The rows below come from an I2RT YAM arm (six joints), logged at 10 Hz.
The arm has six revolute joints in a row. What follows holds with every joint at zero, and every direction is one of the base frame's. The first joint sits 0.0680 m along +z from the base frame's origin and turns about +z. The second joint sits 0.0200 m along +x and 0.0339 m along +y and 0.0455 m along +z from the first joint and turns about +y. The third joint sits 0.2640 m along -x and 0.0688 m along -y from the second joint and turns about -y. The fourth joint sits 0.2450 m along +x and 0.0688 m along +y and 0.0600 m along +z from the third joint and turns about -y. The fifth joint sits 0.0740 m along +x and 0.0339 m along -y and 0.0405 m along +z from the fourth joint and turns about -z. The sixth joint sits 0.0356 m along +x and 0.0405 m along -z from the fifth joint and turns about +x. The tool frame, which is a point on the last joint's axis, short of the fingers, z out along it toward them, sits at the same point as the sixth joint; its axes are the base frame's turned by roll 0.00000, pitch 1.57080 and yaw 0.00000 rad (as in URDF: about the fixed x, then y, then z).
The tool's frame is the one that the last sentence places.
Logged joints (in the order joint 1, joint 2, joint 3, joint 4, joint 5, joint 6), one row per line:
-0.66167 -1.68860 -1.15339 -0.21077 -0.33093 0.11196
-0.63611 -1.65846 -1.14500 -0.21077 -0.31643 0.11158
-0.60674 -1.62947 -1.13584 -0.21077 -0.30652 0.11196
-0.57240 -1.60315 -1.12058 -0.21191 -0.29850 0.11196
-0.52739 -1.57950 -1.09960 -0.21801 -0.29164 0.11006
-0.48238 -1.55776 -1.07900 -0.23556 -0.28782 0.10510
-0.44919 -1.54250 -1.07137 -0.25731 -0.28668 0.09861
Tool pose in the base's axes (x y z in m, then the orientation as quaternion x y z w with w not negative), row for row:
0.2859 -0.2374 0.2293 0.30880 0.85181 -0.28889 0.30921
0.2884 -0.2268 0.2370 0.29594 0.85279 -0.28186 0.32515
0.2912 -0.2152 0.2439 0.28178 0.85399 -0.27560 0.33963
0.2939 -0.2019 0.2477 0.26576 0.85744 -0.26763 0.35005
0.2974 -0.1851 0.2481 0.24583 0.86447 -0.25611 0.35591
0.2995 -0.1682 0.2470 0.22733 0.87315 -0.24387 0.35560
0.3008 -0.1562 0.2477 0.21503 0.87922 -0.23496 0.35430
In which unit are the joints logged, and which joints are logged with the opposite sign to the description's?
The joints are logged in radians. Opposite sign: joint 2, joint 3, joint 5, joint 6.
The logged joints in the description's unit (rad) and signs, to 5 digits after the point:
-0.66167 1.68860 1.15339 -0.21077 0.33093 -0.11196
-0.63611 1.65846 1.14500 -0.21077 0.31643 -0.11158
-0.60674 1.62947 1.13584 -0.21077 0.30652 -0.11196
-0.57240 1.60315 1.12058 -0.21191 0.29850 -0.11196
-0.52739 1.57950 1.09960 -0.21801 0.29164 -0.11006
-0.48238 1.55776 1.07900 -0.23556 0.28782 -0.10510
-0.44919 1.54250 1.07137 -0.25731 0.28668 -0.09861

